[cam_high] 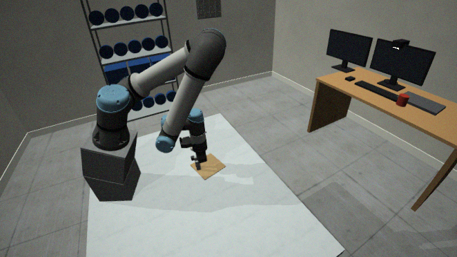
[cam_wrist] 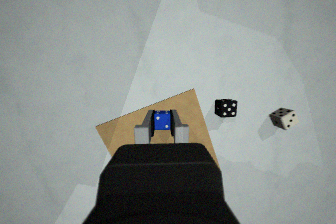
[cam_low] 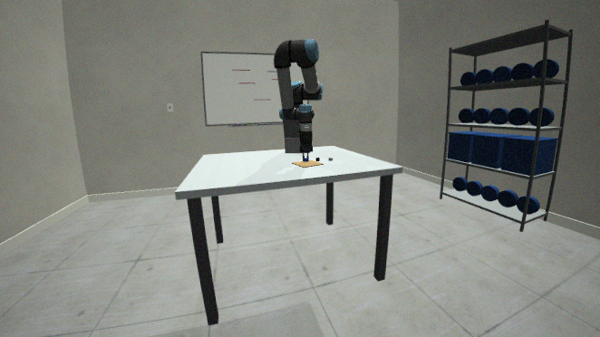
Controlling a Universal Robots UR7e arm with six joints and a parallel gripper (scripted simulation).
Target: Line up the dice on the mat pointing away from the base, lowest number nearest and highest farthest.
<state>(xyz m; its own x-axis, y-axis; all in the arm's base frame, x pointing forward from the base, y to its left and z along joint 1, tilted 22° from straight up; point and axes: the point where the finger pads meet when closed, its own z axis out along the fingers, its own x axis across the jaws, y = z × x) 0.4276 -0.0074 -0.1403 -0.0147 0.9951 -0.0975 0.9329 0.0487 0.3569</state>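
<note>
The blue die lies 1 cm below my hand. Round my hand: tan mat: 5 cm ahead, 2 cm below; then black die: 1 cm behind, 8 cm to the left, 1 cm below; then white die: 16 cm to the left, 1 cm below.
</note>
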